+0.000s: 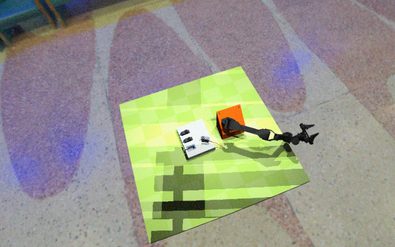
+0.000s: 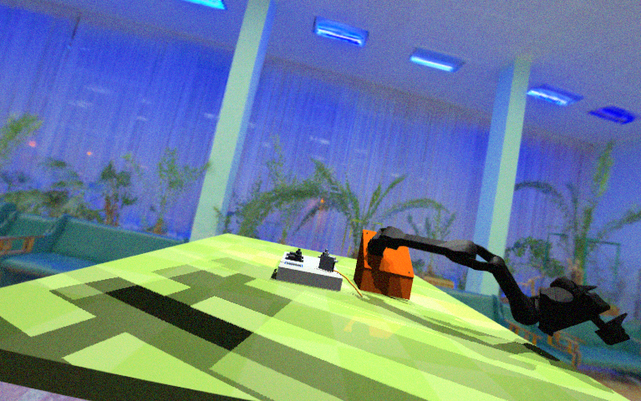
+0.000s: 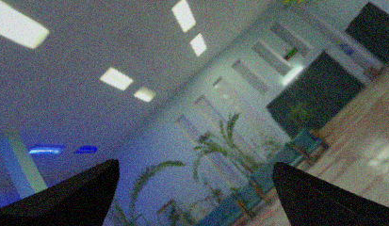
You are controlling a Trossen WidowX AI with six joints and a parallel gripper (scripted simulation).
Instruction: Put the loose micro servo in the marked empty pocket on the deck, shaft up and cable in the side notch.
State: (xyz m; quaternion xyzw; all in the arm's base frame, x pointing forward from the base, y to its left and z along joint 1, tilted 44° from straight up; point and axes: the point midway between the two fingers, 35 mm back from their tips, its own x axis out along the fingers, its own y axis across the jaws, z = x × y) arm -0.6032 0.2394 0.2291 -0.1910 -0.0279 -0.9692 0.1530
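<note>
Now: the white robot deck 86 cm ahead of my gripper tip, 35 cm to the right of it and 16 cm below it.
</note>
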